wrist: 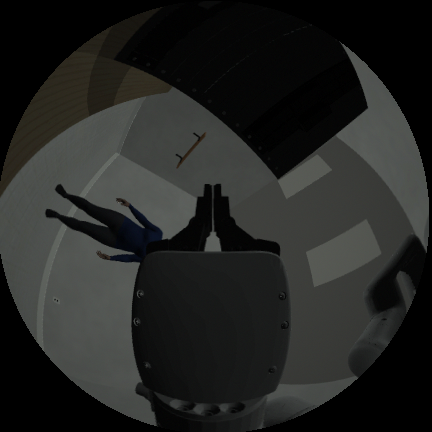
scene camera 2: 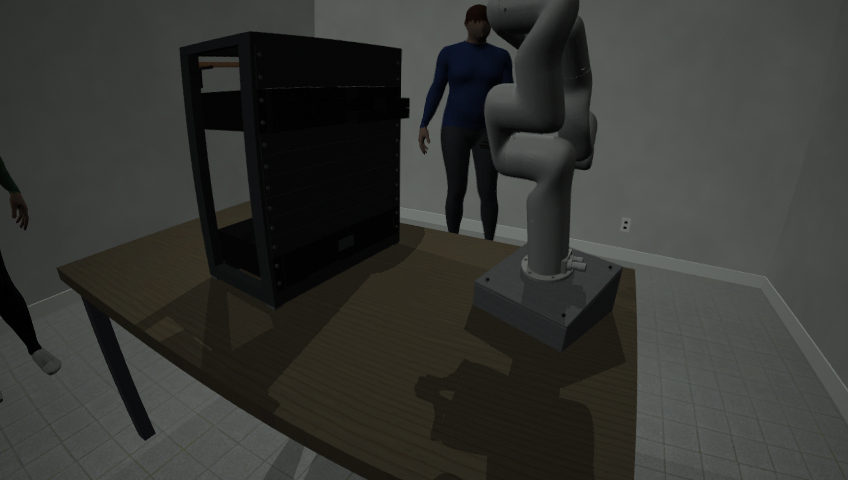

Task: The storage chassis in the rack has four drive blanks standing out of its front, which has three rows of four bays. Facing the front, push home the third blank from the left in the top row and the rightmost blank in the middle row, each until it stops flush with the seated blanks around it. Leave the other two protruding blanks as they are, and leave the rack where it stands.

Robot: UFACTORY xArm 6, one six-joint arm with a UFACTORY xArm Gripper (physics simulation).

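Where they show: gripper, fingertip midpoint: (wrist: 212,193) (scene camera 2: 480,141); arm's base, link origin: (scene camera 2: 547,267).
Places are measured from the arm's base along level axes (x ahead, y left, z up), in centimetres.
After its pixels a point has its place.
Note:
The rack (scene camera 2: 255,178) {x 50.3, y 40.2, z 21.3 cm} (wrist: 280,167) {x 50.2, y -7.1, z 46.8 cm} stands upright on the table, very dark in both views. The storage chassis (scene camera 2: 309,108) {x 47.8, y 26.7, z 34.5 cm} (wrist: 280,115) {x 45.0, y 0.5, z 31.4 cm} is a black band in its upper part. In scene camera 2 a small dark block (scene camera 2: 405,103) {x 45.2, y -5.3, z 34.5 cm} juts past the right edge of the rack at chassis height. In the wrist view a faint raised patch (wrist: 315,116) {x 44.7, y 8.8, z 37.0 cm} shows on the chassis. Single bays and rows are too dark to tell apart. My gripper (wrist: 212,193) {x 27.0, y -15.7, z 24.7 cm} is shut and empty, apart from the rack, its fingers pointing past the rack's edge; it does not show in scene camera 2.
The arm's grey base block (scene camera 2: 517,285) {x 4.2, y 8.7, z -2.2 cm} stands on the wooden table (scene camera 2: 357,368) {x 20.8, y 43.6, z -9.6 cm} to the right of the rack. A person in blue (scene camera 2: 476,83) (wrist: 134,235) stands behind the table. An orange wall shelf (wrist: 191,150) is on the far wall. Another person's arm and legs show at far left.

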